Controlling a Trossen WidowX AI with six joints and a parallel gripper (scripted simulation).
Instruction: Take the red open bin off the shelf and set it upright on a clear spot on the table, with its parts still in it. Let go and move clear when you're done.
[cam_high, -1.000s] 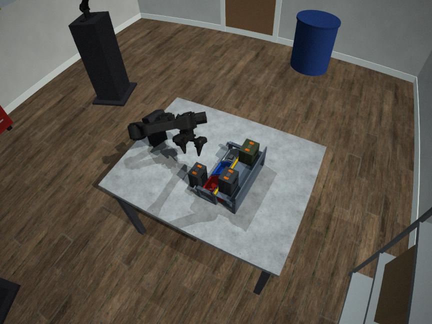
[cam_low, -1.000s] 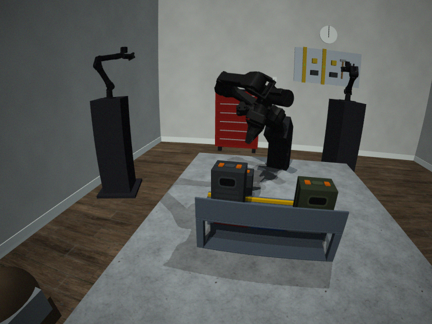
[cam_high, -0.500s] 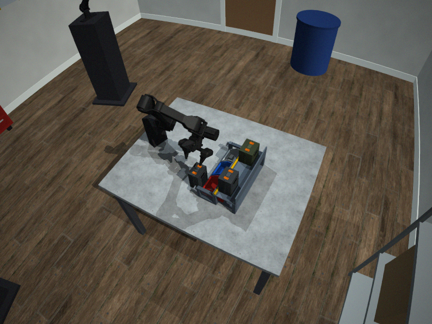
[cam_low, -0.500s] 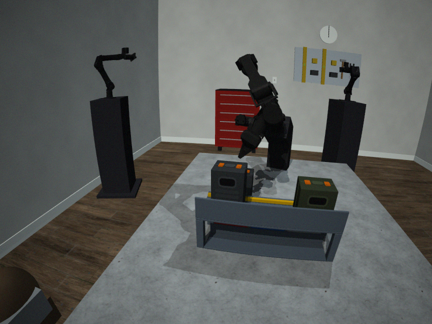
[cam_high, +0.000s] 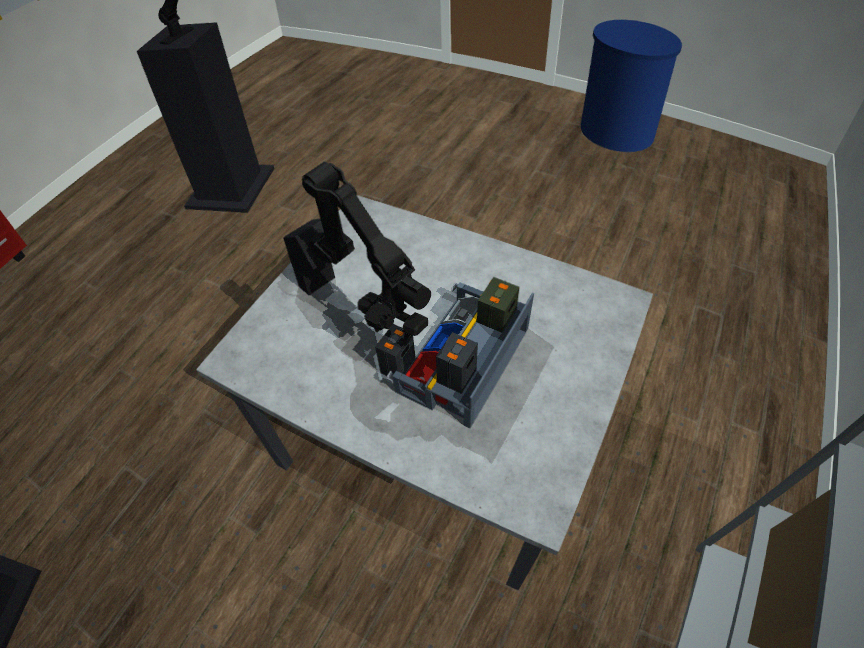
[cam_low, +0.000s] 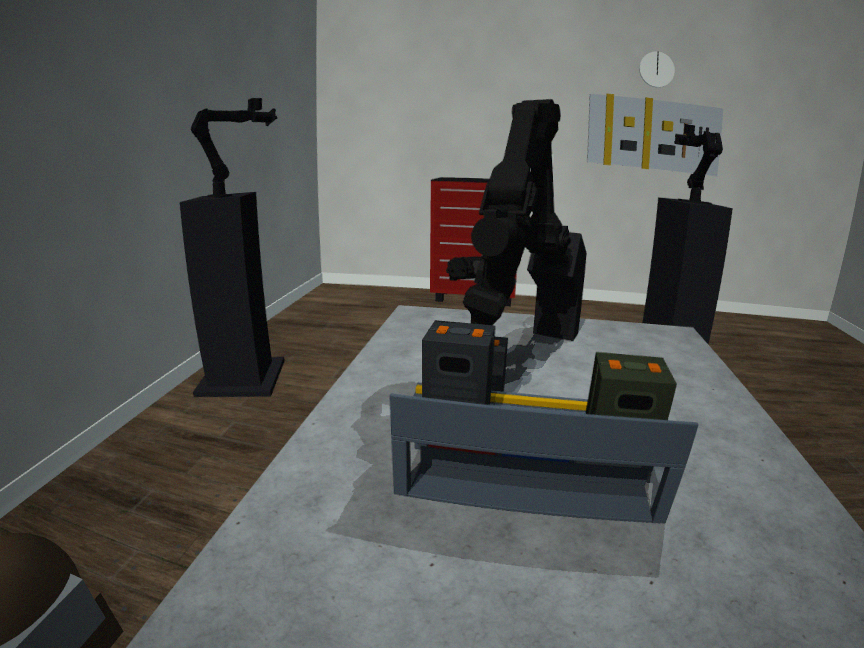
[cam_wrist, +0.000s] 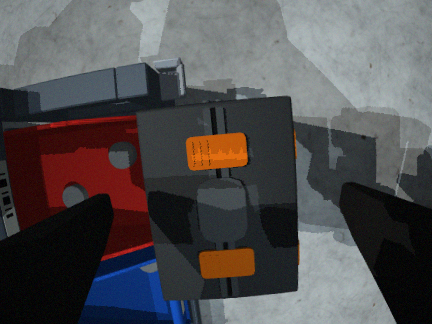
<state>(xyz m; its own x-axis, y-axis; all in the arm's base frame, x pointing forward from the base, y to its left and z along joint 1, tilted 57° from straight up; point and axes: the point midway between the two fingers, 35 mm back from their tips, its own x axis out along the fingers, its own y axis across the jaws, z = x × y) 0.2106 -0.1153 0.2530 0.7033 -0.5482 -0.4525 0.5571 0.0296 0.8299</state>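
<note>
Now: hand 13 cm above the red open bin, 11 cm short of it and 4 cm to the left of it. Also, from my hand: yellow rail: 18 cm ahead, 7 cm below, 5 cm to the left; then grey bin: 19 cm ahead, 17 cm to the left, 13 cm below; then blue bin: 15 cm ahead, 13 cm below, 6 cm to the left.
</note>
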